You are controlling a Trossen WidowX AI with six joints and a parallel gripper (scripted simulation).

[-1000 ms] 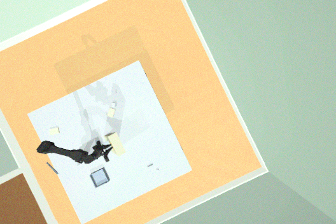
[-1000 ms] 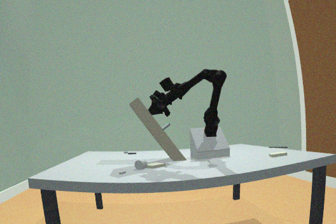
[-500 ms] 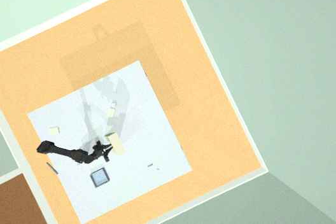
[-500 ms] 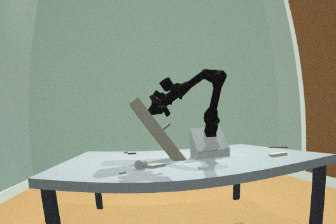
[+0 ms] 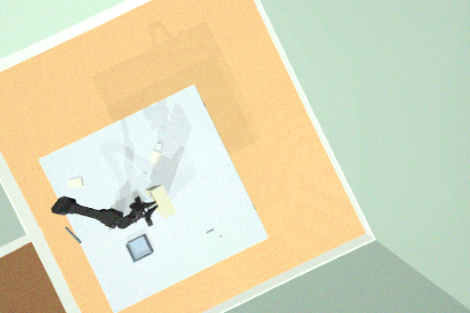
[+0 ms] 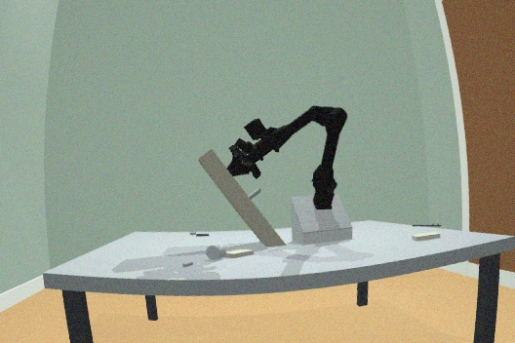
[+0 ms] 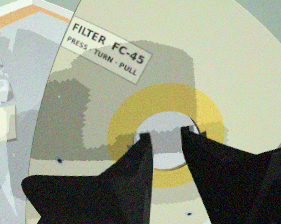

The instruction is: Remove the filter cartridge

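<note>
The round white filter cartridge lies 10 mm below my gripper tip and 10 mm ahead of it. Round my gripper tip: grey square tray (420 mm behind, 280 mm to the right, 260 mm below); then beige service panel (80 mm below, 40 mm behind).
</note>
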